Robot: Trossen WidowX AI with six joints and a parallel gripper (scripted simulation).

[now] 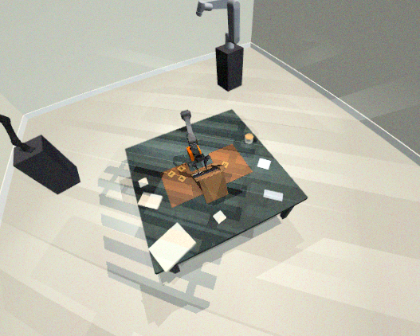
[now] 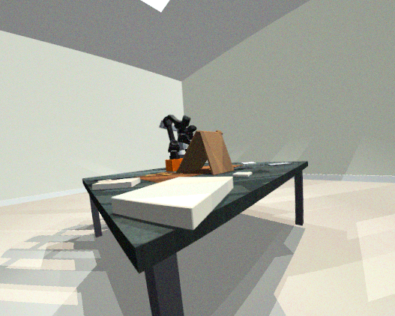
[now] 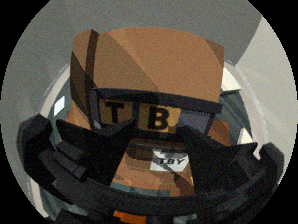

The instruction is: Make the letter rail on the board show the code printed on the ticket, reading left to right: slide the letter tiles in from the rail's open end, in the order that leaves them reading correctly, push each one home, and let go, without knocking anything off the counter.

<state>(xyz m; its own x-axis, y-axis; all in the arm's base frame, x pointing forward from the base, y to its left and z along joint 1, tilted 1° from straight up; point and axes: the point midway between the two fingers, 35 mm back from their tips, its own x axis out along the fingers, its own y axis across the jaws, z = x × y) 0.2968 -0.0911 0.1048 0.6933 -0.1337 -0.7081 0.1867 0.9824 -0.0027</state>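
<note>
Right now my gripper tip is 9 cm above the white ticket, 6 cm past it and 3 cm to the left of it. Round my gripper tip: yellow letter tile (25 cm to the left, 18 cm below, 5 cm behind); then flat white slab (48 cm to the right, 17 cm below, 12 cm behind); then mat (18 cm below, 12 cm behind, 6 cm to the left).
</note>
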